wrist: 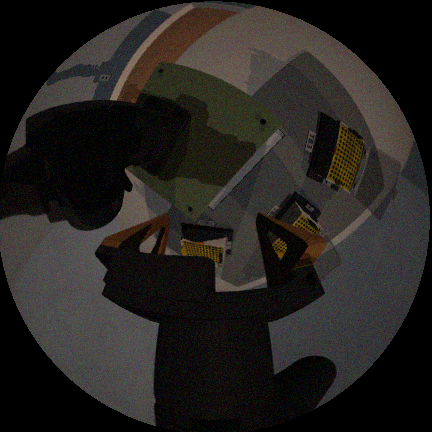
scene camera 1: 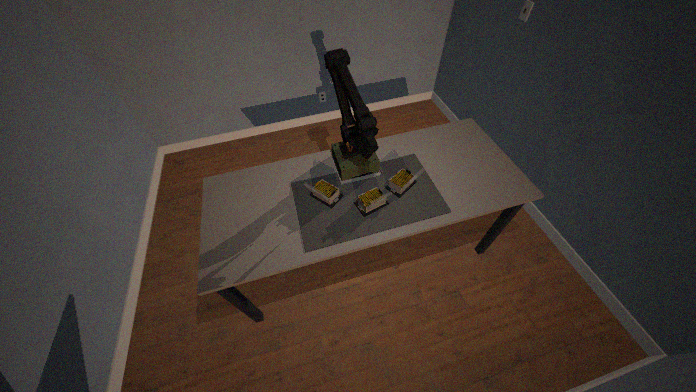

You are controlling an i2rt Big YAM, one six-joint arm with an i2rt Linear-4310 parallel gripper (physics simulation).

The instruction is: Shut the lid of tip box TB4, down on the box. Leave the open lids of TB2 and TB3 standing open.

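Places are measured from the arm's base along level axes (x right, y down, z ahead), in centimetres.
Where they show: gripper, fingertip midpoint: (wrist: pixel 212 216) (scene camera 1: pixel 357 156); arm's base at its link origin: (wrist: pixel 155 134).
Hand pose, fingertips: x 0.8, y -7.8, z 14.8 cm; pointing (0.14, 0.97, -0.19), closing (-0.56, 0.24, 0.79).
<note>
Each offset is from my fingertips to the top centre of the thing. "spot": to the spot under its first point. Level surfaces: height alone.
Three tip boxes with yellow tip grids stand on the grey mat. The right box @[dy +9.0, dx -21.3, dz +13.3 cm] (scene camera 1: pixel 401 181) (wrist: pixel 346 157) bears a label that reads TB3 in the wrist view; a thin pale lid stands open at its outer side. The left box @[dy +9.0, dx +20.5, dz +7.4 cm] (scene camera 1: pixel 326 191) (wrist: pixel 202 251) also has a raised lid at its outer side. The middle box @[dy +9.0, dx -1.1, dz +20.4 cm] (scene camera 1: pixel 371 200) (wrist: pixel 307 224) is partly behind a finger in the wrist view; its lid is hard to make out. I cannot read which of these two is TB4. My gripper (scene camera 1: pixel 351 147) (wrist: pixel 212 216) is open and empty, above the base plate, apart from the boxes.
The green base plate (scene camera 1: pixel 357 167) (wrist: pixel 220 95) is behind the boxes, with a pale strip @[spot: dy +16.5, dx -2.8, dz +2.7 cm] (wrist: pixel 245 170) along its front edge. The grey mat @[dy +16.4 cm] (scene camera 1: pixel 330 235) lies on the pale table @[dy +16.8 cm] (scene camera 1: pixel 240 200). A wall (scene camera 1: pixel 200 75) rises behind the arm.
</note>
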